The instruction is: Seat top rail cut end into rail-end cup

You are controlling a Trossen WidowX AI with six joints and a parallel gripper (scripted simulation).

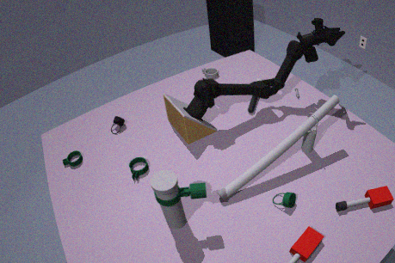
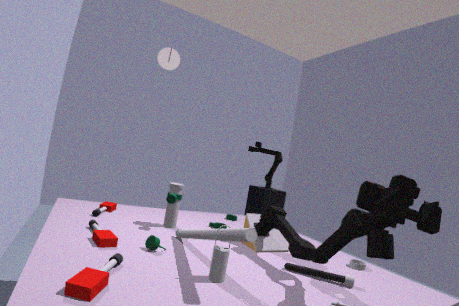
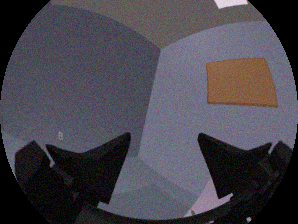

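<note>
Now: the green rail-end cup 91 cm to the right of my gripper tip, 19 cm below it and 19 cm ahead of it. From my gripper tip the other things lie so: black cap 97 cm to the right, 38 cm behind, 33 cm below; then short grey post 42 cm to the right, 24 cm below, 18 cm ahead.
</note>
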